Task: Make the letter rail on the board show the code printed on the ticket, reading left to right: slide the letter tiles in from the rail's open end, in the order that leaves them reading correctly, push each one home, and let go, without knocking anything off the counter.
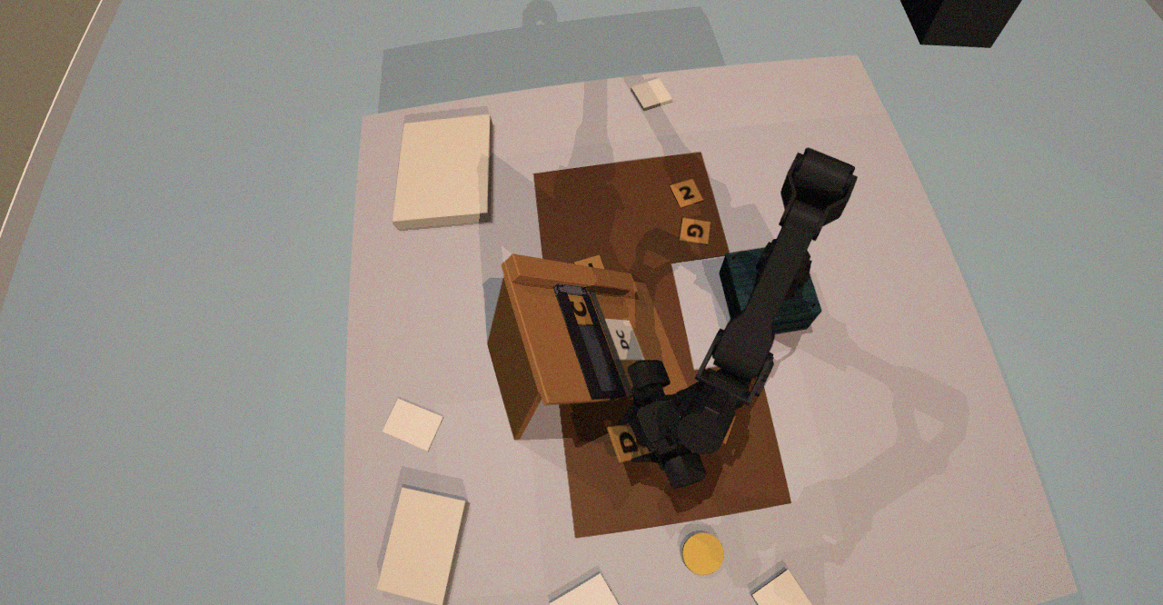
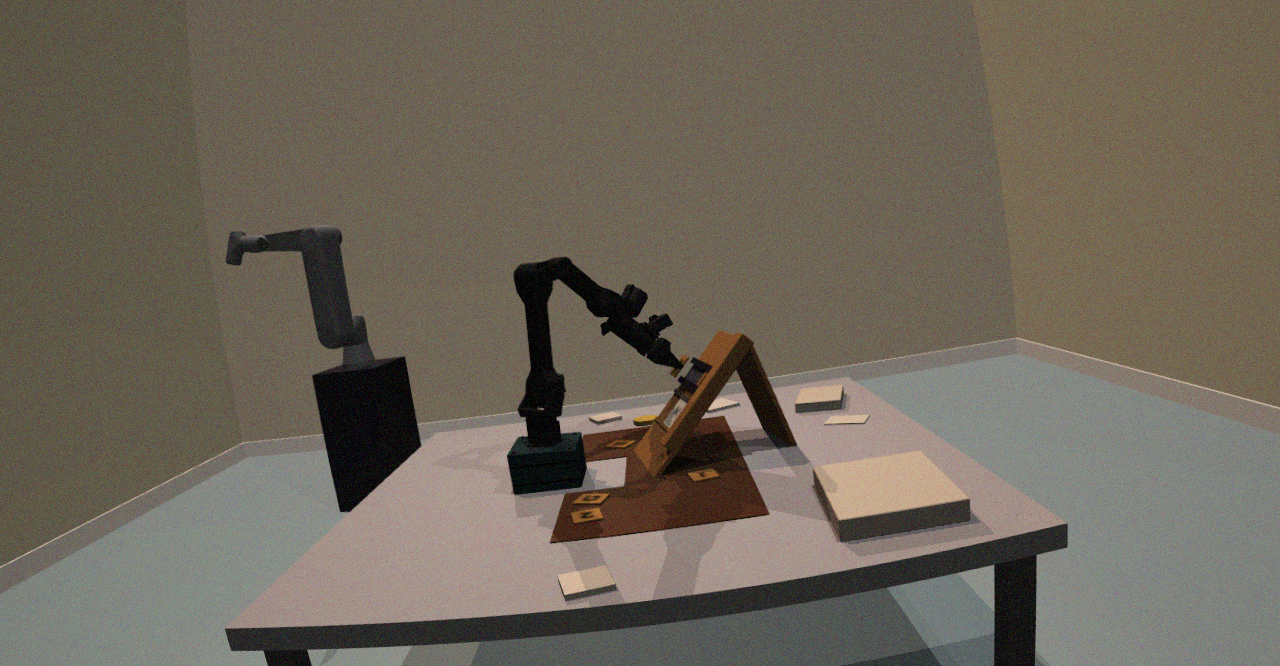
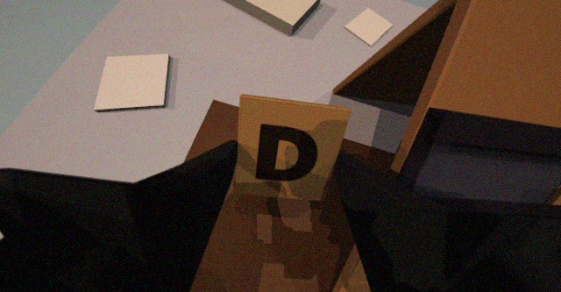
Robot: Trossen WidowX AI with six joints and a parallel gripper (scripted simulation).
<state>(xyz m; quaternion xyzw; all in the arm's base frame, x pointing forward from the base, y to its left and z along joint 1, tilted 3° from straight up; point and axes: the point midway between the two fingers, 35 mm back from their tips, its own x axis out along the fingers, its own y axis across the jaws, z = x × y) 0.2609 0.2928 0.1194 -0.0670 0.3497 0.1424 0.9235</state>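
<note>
My gripper tip is now 190 mm to the left of the white ticket and 70 mm above it. From my gripper tip the other things lie so: brown mat: 270 mm to the right, 170 mm below, 90 mm behind; cream box: 640 mm to the right, 390 mm ahead, 160 mm below.
</note>
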